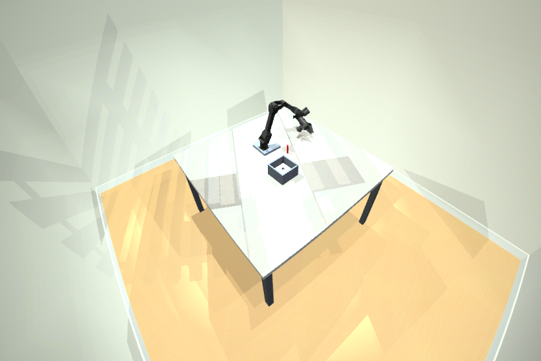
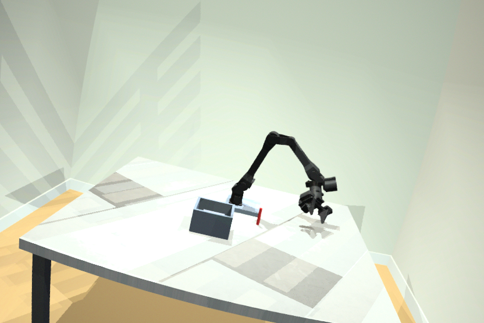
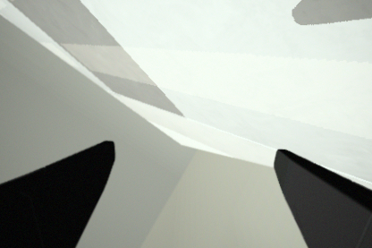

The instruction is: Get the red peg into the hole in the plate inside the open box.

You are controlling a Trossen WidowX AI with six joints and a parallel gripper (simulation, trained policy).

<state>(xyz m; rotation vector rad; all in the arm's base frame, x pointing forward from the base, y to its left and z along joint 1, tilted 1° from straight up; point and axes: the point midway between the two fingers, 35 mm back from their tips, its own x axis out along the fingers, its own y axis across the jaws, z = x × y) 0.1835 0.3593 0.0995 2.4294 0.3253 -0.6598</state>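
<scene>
Right now the red peg is 50 mm behind my gripper tip, 250 mm to the right of it and 60 mm below it. Round my gripper tip: grey box: 110 mm ahead, 450 mm to the right, 70 mm below.
</scene>
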